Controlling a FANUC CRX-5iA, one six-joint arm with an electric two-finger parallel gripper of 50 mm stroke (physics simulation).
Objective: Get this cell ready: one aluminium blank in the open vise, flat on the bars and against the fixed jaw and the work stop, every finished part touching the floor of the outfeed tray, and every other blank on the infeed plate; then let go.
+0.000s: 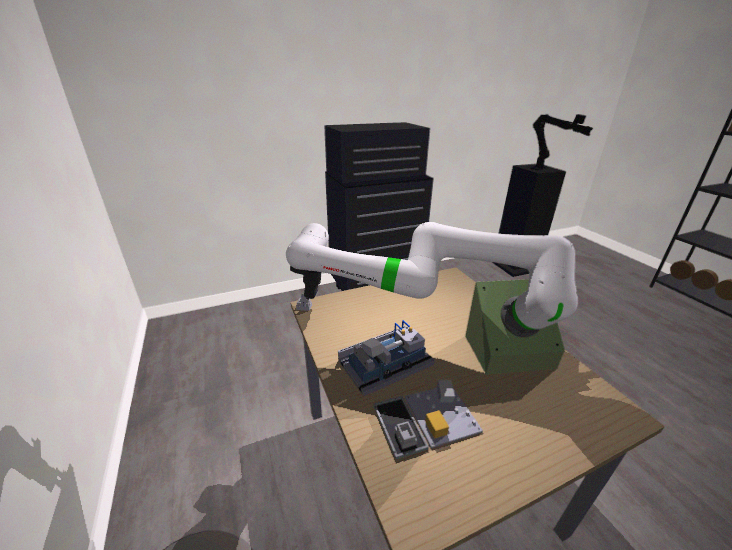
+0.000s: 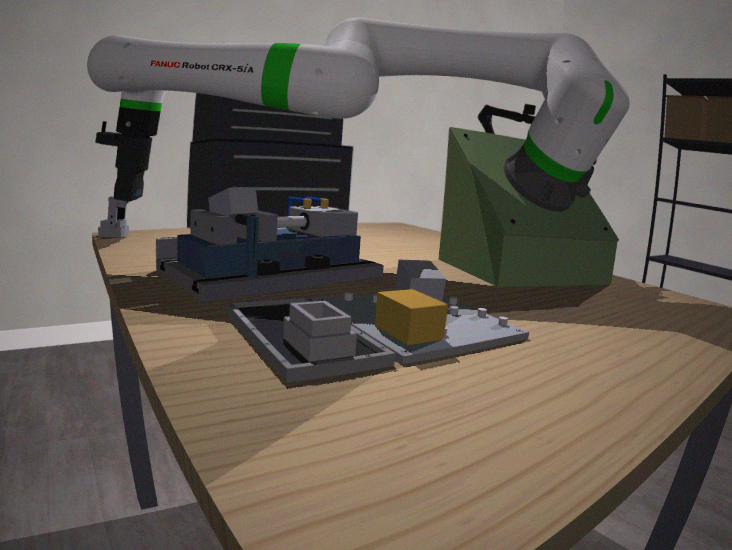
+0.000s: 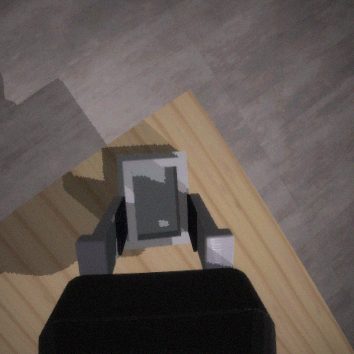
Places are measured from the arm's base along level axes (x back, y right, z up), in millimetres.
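Pixels of known places: gripper, fingertip midpoint: (image 1: 305,302) (image 2: 116,224) (image 3: 156,211); arm's base at its link origin: (image 1: 520,316) (image 2: 538,182).
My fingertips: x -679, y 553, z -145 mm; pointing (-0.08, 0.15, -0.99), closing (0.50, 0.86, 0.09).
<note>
For each thing: its top centre in the pictures, then the offset to it from my fingertips. "*": a spot on its surface instead.
- grey finished part at its top centre: (image 3: 156,202) (image 2: 113,220) (image 1: 303,301) dx -6, dy +3, dz +9 mm
- vise at its top centre: (image 2: 270,208) (image 1: 387,341) dx +209, dy -443, dz +73 mm
- pocketed grey piece at its top centre: (image 2: 319,310) (image 1: 406,430) dx +139, dy -750, dz +15 mm
- yellow block at its top centre: (image 2: 412,298) (image 1: 437,420) dx +239, dy -752, dz +18 mm
- infeed plate at a spot on its surface: (image 2: 491,335) (image 1: 466,432) * dx +316, dy -796, dz -18 mm
My gripper (image 1: 304,300) (image 2: 120,215) (image 3: 156,211) is shut on a grey finished part (image 1: 302,308) (image 2: 113,230) (image 3: 150,163) with an open pocket on top, at the table's far left corner. The vise (image 1: 408,356) (image 2: 295,251) stands mid-table; a grey block (image 1: 373,347) (image 2: 234,201) sits tilted on top of its jaws. In the outfeed tray (image 1: 412,454) (image 2: 340,373), a pocketed grey piece (image 2: 320,324) shows above a wider grey base; I cannot tell if they are separate. A yellow block (image 1: 437,424) (image 2: 411,316) and a grey block (image 1: 446,391) (image 2: 420,279) are on the infeed plate (image 1: 461,435) (image 2: 491,335).
The held part is near the wooden table's edges (image 3: 220,145). The vise stands between it and the tray, with blue hoops and brass-coloured fittings (image 2: 315,203) on its right end. The green robot pedestal (image 1: 514,348) (image 2: 556,257) stands right of the vise and plate.
</note>
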